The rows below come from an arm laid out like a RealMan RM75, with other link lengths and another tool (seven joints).
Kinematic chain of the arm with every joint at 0, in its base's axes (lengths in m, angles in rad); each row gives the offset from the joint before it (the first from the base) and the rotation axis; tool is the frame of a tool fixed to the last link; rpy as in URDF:
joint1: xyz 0 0 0.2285 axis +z
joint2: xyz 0 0 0 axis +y
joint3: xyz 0 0 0.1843 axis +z
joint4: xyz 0 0 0 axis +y
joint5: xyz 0 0 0.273 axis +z
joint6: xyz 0 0 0 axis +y
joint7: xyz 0 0 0.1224 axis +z
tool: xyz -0.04 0.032 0.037 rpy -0.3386 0 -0.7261
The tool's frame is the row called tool.
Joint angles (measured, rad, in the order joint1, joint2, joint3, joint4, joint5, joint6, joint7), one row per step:
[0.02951 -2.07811 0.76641 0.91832 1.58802 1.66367 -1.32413]
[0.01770 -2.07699 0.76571 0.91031 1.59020 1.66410 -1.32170]
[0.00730 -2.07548 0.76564 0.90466 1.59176 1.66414 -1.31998]
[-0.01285 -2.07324 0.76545 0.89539 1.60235 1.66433 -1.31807]
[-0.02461 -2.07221 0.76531 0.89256 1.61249 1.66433 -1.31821]
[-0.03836 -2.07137 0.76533 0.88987 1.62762 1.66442 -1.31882]
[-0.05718 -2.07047 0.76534 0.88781 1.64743 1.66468 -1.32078]
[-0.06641 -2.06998 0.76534 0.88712 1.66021 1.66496 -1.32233]
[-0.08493 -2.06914 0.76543 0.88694 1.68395 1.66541 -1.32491]
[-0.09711 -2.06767 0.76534 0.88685 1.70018 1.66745 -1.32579]
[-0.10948 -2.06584 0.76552 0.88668 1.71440 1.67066 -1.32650]
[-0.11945 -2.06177 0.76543 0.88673 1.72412 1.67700 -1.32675]
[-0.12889 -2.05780 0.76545 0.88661 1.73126 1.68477 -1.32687]
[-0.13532 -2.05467 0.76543 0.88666 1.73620 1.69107 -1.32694]
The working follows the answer.
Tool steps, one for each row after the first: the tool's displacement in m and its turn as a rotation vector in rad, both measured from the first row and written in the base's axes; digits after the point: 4 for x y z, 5 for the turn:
[0.0014 0.0026 -0.0013 -0.00303 -0.00211 -0.00804]
[0.0028 0.0052 -0.0020 -0.00547 -0.00274 -0.01580]
[0.0051 0.0095 -0.0040 -0.01642 -0.00029 -0.02952]
[0.0064 0.0119 -0.0050 -0.02559 0.00419 -0.03742]
[0.0078 0.0144 -0.0066 -0.03909 0.01109 -0.04627]
[0.0101 0.0180 -0.0083 -0.05664 0.02048 -0.05888]
[0.0109 0.0195 -0.0093 -0.06783 0.02675 -0.06435]
[0.0129 0.0228 -0.0109 -0.08796 0.03970 -0.07666]
[0.0142 0.0248 -0.0117 -0.10192 0.04941 -0.08629]
[0.0157 0.0268 -0.0122 -0.11496 0.05802 -0.09748]
[0.0170 0.0283 -0.0115 -0.12543 0.06520 -0.10952]
[0.0186 0.0296 -0.0107 -0.13472 0.07012 -0.12256]
[0.0197 0.0304 -0.0099 -0.14153 0.07360 -0.13212]

Tool pose at each row, in the base's axes (x y z in m, rotation vector in rad; rounded; the steps above come from the unrounded poses):
[-0.3304 0.2125 0.0552 -2.22649 -1.49407 -1.48819]
[-0.3290 0.2152 0.0540 -2.23598 -1.49075 -1.49200]
[-0.3276 0.2177 0.0532 -2.24545 -1.48658 -1.49397]
[-0.3253 0.2220 0.0513 -2.26738 -1.48530 -1.48984]
[-0.3240 0.2244 0.0502 -2.28287 -1.48672 -1.48203]
[-0.3226 0.2269 0.0487 -2.30277 -1.49120 -1.46919]
[-0.3204 0.2306 0.0469 -2.32995 -1.49576 -1.45196]
[-0.3195 0.2321 0.0459 -2.34459 -1.50090 -1.43973]
[-0.3175 0.2354 0.0443 2.36386 1.50067 1.40963]
[-0.3163 0.2373 0.0436 2.37034 1.49402 1.38314]
[-0.3148 0.2393 0.0431 2.37641 1.48460 1.35848]
[-0.3134 0.2408 0.0438 2.38241 1.47278 1.33789]
[-0.3118 0.2421 0.0446 2.38677 1.45881 1.32059]
[-0.3107 0.2429 0.0453 2.38971 1.44854 1.30804]

